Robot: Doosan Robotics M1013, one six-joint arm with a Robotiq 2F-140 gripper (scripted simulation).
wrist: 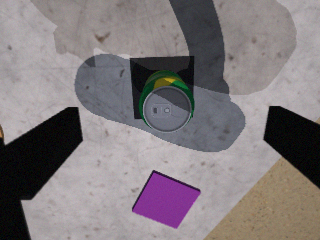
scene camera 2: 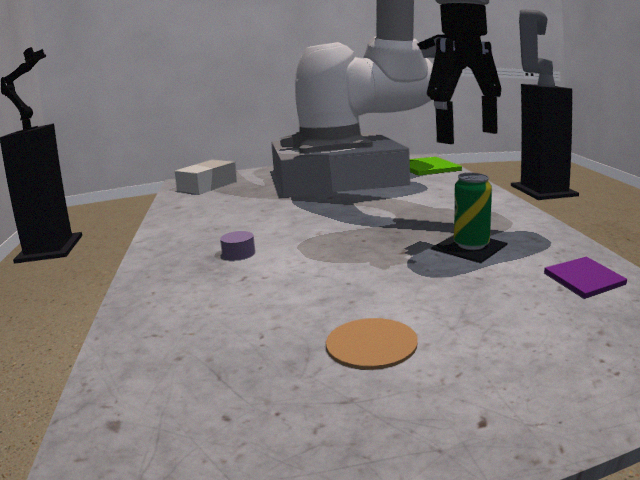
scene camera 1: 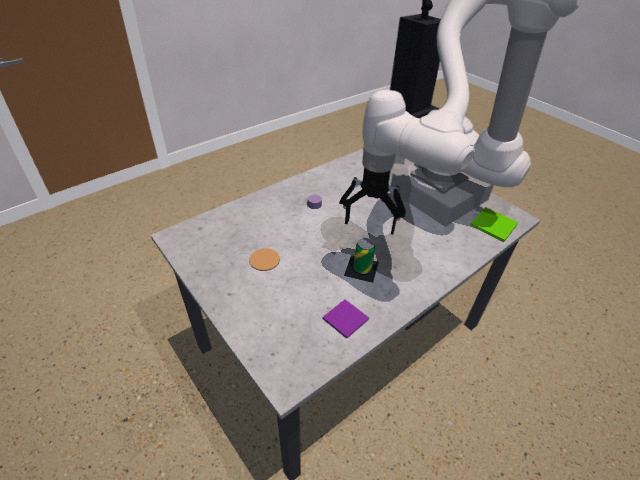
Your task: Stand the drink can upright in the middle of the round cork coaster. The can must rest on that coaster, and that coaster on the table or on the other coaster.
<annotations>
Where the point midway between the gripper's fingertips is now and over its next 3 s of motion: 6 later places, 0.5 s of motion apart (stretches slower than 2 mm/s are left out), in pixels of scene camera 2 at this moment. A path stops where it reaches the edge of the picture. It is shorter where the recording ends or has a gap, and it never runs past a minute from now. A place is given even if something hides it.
The gripper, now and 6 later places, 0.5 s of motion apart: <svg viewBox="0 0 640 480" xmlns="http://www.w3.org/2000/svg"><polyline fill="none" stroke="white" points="469,137 472,192 472,205 471,192 471,154 471,151 471,153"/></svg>
</annotations>
